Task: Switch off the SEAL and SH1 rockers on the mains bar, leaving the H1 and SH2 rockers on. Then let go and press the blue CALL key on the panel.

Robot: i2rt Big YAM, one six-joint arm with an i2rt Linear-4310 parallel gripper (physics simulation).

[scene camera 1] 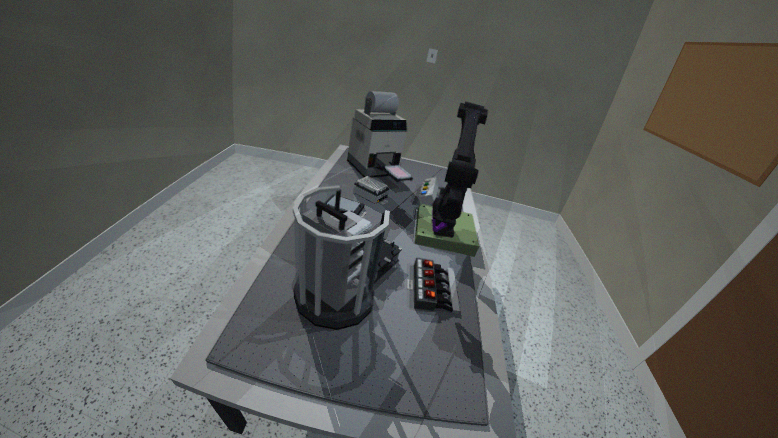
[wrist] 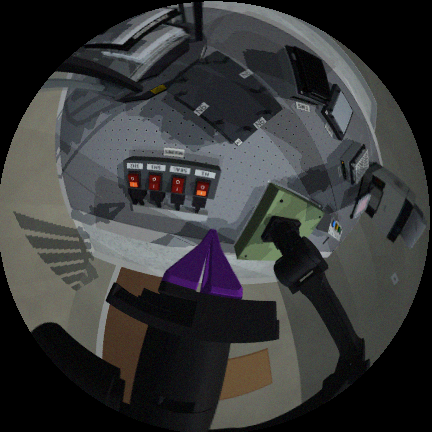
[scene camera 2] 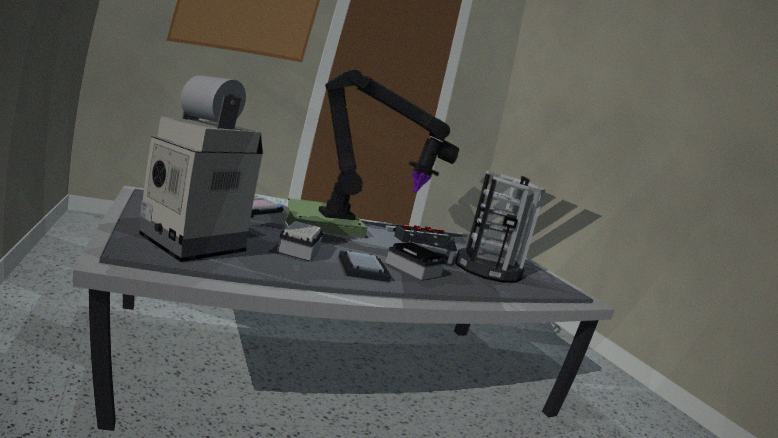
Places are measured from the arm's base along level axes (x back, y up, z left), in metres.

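Pixels of known places: gripper, fingertip midpoint: (scene camera 1: 434, 230) (wrist: 211, 232) (scene camera 2: 414, 192); arm's base at its link origin: (scene camera 1: 442, 228) (wrist: 280, 228) (scene camera 2: 336, 215).
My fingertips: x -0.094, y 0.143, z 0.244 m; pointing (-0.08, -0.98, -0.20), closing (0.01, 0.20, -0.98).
For each thing: its middle in the pictures, then the offset to it from my fingertips. "spot": a spot on its surface instead.
- H1 at the middle of its body: (wrist: 201, 188) dx +0.013, dy -0.136, dz +0.010 m
- SEAL at the middle of its body: (wrist: 177, 184) dx +0.013, dy -0.136, dz +0.060 m
- key panel at the middle of its body: (scene camera 2: 256, 207) (wrist: 331, 228) (scene camera 1: 429, 191) dx +0.056, dy -0.141, dz -0.566 m
- machine with a roll, body centre: (scene camera 2: 202, 161) (scene camera 1: 377, 131) dx -0.266, dy +0.045, dz -0.826 m
- black-topped block at a spot on its surface: (scene camera 2: 416, 261) spot: dx -0.392, dy -0.134, dz -0.184 m
The mains bar (scene camera 1: 419, 299) (scene camera 2: 424, 237) (wrist: 172, 166) lies on the table with four red rockers. In the wrist view the outer two, SH2 (wrist: 133, 180) and H1 (wrist: 202, 189), glow orange. The middle two, SH1 (wrist: 154, 182) and SEAL (wrist: 177, 185), are dark red and unlit. My gripper (scene camera 2: 416, 190) (wrist: 211, 232) is shut and empty, purple fingertips together, hanging well above the table near the bar and touching nothing. The key panel (scene camera 1: 432, 186) (wrist: 335, 229) stands beyond the green base, its blue CALL key (scene camera 1: 424, 192) at the near end in scene camera 1.
A tall caged carousel (scene camera 1: 334, 316) (scene camera 2: 489, 269) stands beside the bar. The arm's green base (scene camera 1: 446, 243) (scene camera 2: 353, 227) (wrist: 255, 225) lies between bar and panel. A machine with a roll (scene camera 1: 375, 138) (scene camera 2: 217, 190), a plate on a block (scene camera 1: 371, 186) (scene camera 2: 300, 239) and a black-topped block (scene camera 2: 416, 261) also stand there.
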